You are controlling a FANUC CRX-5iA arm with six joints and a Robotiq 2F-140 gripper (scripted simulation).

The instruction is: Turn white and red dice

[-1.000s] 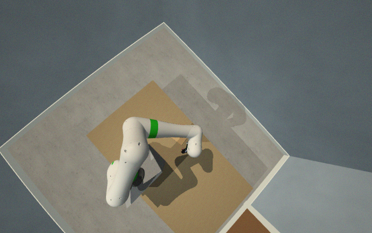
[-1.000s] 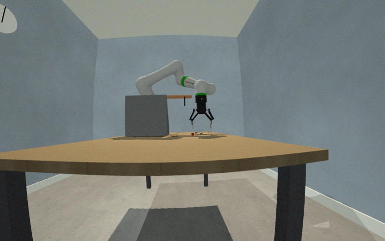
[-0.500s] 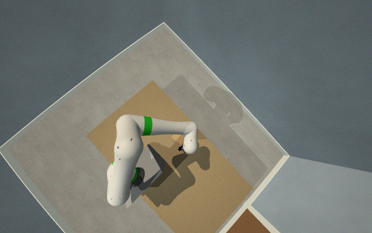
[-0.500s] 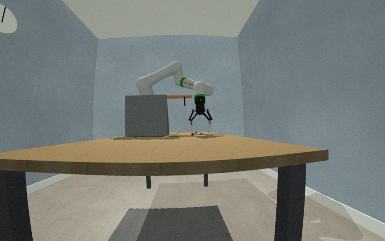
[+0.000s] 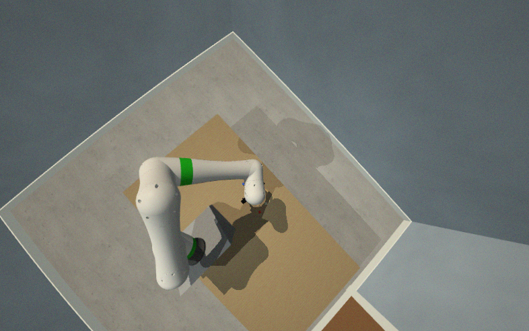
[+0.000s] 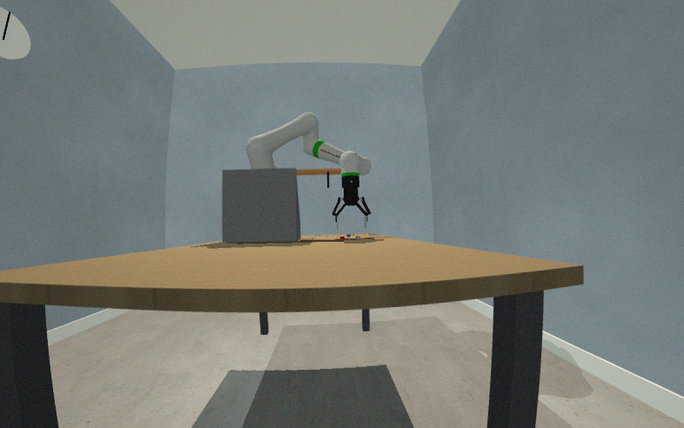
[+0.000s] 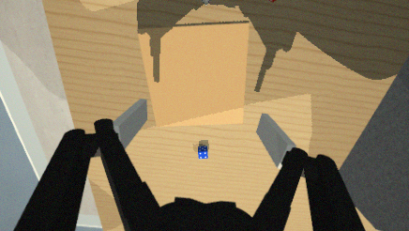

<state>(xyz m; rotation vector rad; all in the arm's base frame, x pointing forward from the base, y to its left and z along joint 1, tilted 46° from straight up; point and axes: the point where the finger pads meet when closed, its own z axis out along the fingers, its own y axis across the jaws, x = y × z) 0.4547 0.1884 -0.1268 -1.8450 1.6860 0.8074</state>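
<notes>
Right now my hand is 10 mm past the blue die, 90 mm to the right of it and 50 mm above it. Round my hand: white die (20 mm ahead, 130 mm to the right, 50 mm below); then red die (50 mm behind, 150 mm to the right, 50 mm below); then tan mat (20 mm ahead, 30 mm to the right, 60 mm below).
</notes>
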